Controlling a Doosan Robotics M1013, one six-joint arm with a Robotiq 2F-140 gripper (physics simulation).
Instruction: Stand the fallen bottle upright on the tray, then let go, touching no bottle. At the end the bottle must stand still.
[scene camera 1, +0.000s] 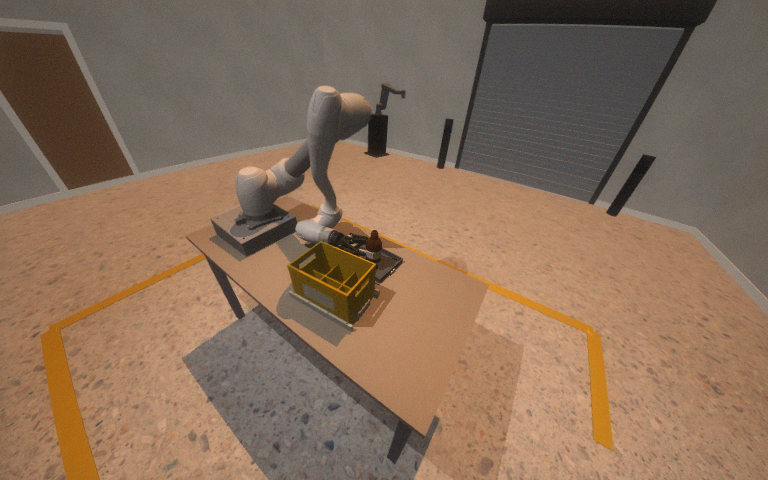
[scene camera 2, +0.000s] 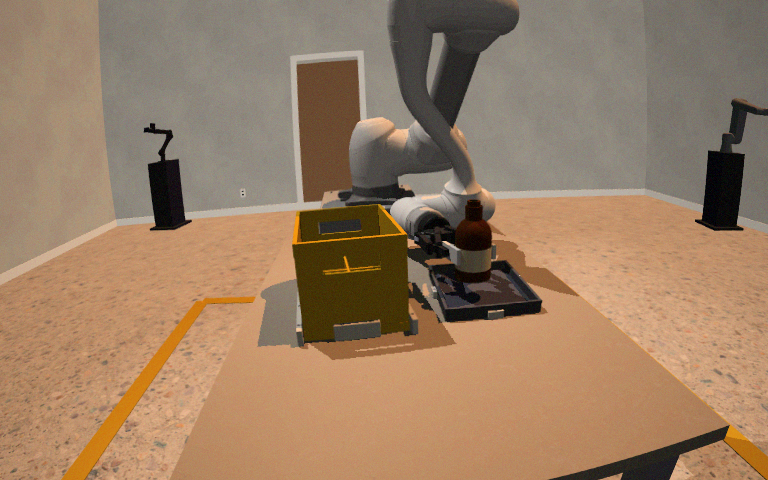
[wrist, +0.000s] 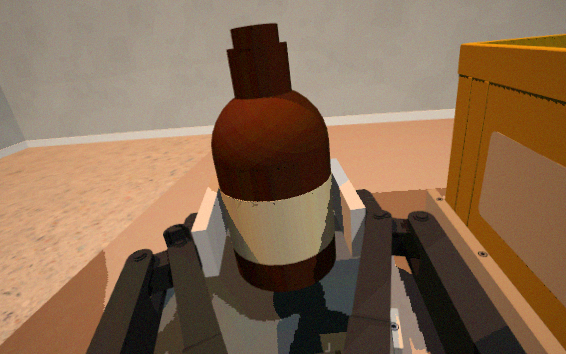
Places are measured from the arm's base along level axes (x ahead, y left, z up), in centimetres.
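Pixels of known places: gripper, between the fingertips: (scene camera 1: 376, 251) (scene camera 2: 477, 254) (wrist: 277, 185); arm's base, origin of its link: (scene camera 1: 260, 217) (scene camera 2: 376, 198).
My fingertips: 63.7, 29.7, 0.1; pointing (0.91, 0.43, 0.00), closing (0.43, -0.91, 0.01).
Observation:
Ahead of a thing's pixels: the offset from my fingertips to its top centre, as dx, dy, dz. Level surfaces: height alone.
The brown bottle @[-1.4, -0.7, +10.5] (scene camera 1: 373, 246) (scene camera 2: 473, 237) (wrist: 272, 150) with a cream label stands upright in both scene views, neck up. My gripper (scene camera 1: 370, 254) (scene camera 2: 473, 252) (wrist: 277, 185) is shut on it from the side, its pale pads on either side of the label. The bottle is over the dark, low-rimmed tray @[-4.6, +1.2, -7.3] (scene camera 1: 389, 263) (scene camera 2: 464, 313), toward its far part in scene camera 2. Its base is low, near the tray floor; whether it touches is not clear. In the wrist view the bottle leans slightly to the left in the picture.
A yellow crate @[+2.6, -25.3, +7.7] (scene camera 1: 334, 291) (scene camera 2: 351, 300) (wrist: 505, 105) with dividers stands beside the tray, left of it in scene camera 2 and at the right in the wrist view. Both are on the brown table @[dz -9.8] (scene camera 1: 413, 339) (scene camera 2: 396, 407). The arm's base is at the table's far end.

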